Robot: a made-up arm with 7 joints. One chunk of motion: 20 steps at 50 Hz.
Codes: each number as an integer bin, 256 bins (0 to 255) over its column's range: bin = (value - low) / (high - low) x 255, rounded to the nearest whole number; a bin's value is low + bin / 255 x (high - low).
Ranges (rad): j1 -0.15..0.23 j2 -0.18..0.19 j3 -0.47..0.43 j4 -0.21..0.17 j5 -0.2..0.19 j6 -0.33..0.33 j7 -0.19..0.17
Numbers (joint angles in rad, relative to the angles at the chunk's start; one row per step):
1: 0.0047 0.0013 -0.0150 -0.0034 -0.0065 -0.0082 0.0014
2: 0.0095 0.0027 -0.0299 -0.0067 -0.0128 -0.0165 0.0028
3: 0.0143 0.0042 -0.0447 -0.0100 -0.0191 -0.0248 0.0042
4: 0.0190 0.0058 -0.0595 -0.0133 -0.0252 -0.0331 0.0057
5: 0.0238 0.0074 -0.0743 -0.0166 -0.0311 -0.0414 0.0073
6: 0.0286 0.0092 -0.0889 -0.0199 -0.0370 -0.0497 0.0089
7: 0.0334 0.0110 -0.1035 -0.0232 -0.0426 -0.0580 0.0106
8: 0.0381 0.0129 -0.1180 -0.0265 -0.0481 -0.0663 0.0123
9: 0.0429 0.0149 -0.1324 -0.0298 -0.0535 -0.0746 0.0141
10: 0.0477 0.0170 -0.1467 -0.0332 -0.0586 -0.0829 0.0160
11: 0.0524 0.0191 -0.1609 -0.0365 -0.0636 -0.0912 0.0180
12: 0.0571 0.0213 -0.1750 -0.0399 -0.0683 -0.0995 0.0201
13: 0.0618 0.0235 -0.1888 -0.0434 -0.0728 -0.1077 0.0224
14: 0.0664 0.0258 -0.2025 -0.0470 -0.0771 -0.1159 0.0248
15: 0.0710 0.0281 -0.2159 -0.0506 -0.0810 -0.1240 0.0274
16: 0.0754 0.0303 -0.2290 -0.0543 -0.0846 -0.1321 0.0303
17: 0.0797 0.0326 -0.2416 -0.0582 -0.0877 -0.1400 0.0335
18: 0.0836 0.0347 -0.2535 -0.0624 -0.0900 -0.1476 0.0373
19: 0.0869 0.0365 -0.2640 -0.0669 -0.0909 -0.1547 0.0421
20: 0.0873 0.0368 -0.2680 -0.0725 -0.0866 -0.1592 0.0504
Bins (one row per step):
1: 104 125 129 139 127 124 136
2: 107 126 125 136 122 121 137
3: 110 127 121 134 118 118 138
4: 113 128 116 132 114 115 139
5: 117 129 112 130 110 112 140
6: 120 130 108 128 107 108 141
7: 123 132 104 125 103 105 142
8: 126 133 100 123 99 102 143
9: 129 134 96 121 96 99 145
10: 133 136 92 119 92 95 146
11: 136 137 88 116 89 92 147
12: 139 139 84 114 86 89 149
13: 142 140 80 112 83 86 150
14: 145 142 76 109 80 83 152
15: 148 143 72 107 78 80 154
16: 151 145 68 104 75 76 156
17: 154 147 65 102 73 73 158
18: 157 148 61 99 72 70 161
19: 159 149 58 96 71 68 164
20: 159 149 57 92 74 66 170

